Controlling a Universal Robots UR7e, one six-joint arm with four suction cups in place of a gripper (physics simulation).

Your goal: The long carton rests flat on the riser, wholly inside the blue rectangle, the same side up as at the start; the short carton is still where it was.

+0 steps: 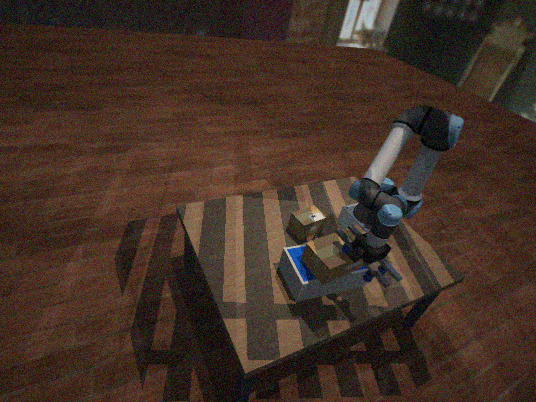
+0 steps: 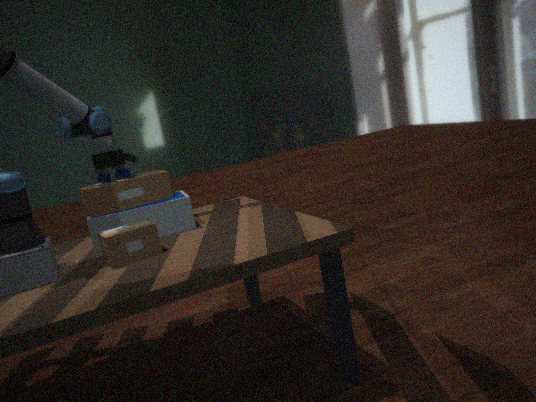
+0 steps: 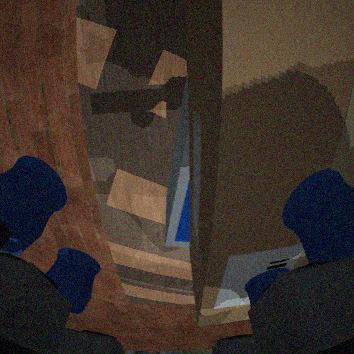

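Where they show: hand, tool point: [image 1: 361,262] [image 3: 166,238]; arm's base, link origin: [image 1: 366,215] [image 2: 18,247].
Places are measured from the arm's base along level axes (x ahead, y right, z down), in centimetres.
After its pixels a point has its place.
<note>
The long carton [image 1: 328,255] @[x 48.4, y -22.6, z -11.2 cm] [image 2: 127,195] @[x 36.8, y -12.7, z -5.9 cm] [image 3: 274,158] @[x 41.6, y -25.9, z -11.2 cm] lies lengthwise over the grey riser [image 1: 322,289] @[x 48.7, y -26.7, z 5.7 cm] [image 2: 159,217] @[x 44.9, y -7.0, z 3.7 cm], covering much of the blue rectangle [image 1: 298,259] @[x 54.2, y -13.3, z -1.2 cm] [image 2: 159,202] @[x 46.8, y -10.0, z -1.1 cm] [image 3: 184,218] @[x 29.5, y -27.8, z -1.2 cm]. I cannot tell whether it touches the riser top. My suction gripper [image 1: 373,266] [image 2: 111,167] sits at the carton's far end. Two cups [image 3: 316,214] are on the carton's top by its white label and hold it. The other two cups [image 3: 31,200] hang free beyond its edge. The short carton [image 1: 308,223] @[x 34.5, y 6.3, z 1.0 cm] [image 2: 128,243] @[x 29.2, y 16.8, z 4.4 cm] stands on the table beside the riser, apart from it.
The striped wooden table [image 1: 234,247] @[x 71.2, y 12.2, z 10.8 cm] [image 2: 246,235] @[x 64.2, y 24.4, z 10.8 cm] carries the riser and both cartons near its right side. The arm's base stands at the table's far right corner. Wooden floor surrounds the table.
</note>
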